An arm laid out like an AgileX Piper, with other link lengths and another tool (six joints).
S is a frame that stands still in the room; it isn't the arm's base.
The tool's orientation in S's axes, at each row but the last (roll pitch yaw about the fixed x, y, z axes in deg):
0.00, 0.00, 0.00
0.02, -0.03, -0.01
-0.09, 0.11, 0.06
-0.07, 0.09, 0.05
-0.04, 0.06, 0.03
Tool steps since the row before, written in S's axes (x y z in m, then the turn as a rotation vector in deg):
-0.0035, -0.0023, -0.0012, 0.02, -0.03, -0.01
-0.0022, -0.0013, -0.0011, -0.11, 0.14, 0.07
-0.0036, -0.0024, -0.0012, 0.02, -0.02, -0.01
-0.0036, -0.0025, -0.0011, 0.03, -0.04, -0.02
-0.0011, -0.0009, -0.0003, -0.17, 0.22, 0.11
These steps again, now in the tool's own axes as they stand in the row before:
-0.0035, -0.0023, -0.0012, 0.02, -0.03, -0.01
-0.0022, -0.0013, -0.0011, -0.11, 0.14, 0.07
-0.0036, -0.0024, -0.0012, 0.02, -0.02, -0.01
-0.0036, -0.0025, -0.0011, 0.03, -0.04, -0.02
-0.0011, -0.0009, -0.0003, -0.17, 0.22, 0.11

